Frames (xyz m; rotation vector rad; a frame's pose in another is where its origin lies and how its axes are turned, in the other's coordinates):
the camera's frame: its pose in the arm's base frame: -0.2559 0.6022 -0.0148 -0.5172 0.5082 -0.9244
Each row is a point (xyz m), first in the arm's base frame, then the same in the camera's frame.
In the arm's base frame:
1: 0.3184 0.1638 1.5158
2: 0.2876 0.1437 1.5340
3: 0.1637 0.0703 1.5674
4: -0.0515 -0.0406 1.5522
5: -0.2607 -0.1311 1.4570
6: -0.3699 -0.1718 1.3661
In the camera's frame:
1: 0.3742 -0.8114 1.4374
2: 0.3722 -0.8515 1.4286
3: 0.3654 -0.9842 1.3639
4: 0.3531 -1.1614 1.1987
5: 0.3415 -1.2756 0.9799
6: 0.3376 -1.3065 0.8355

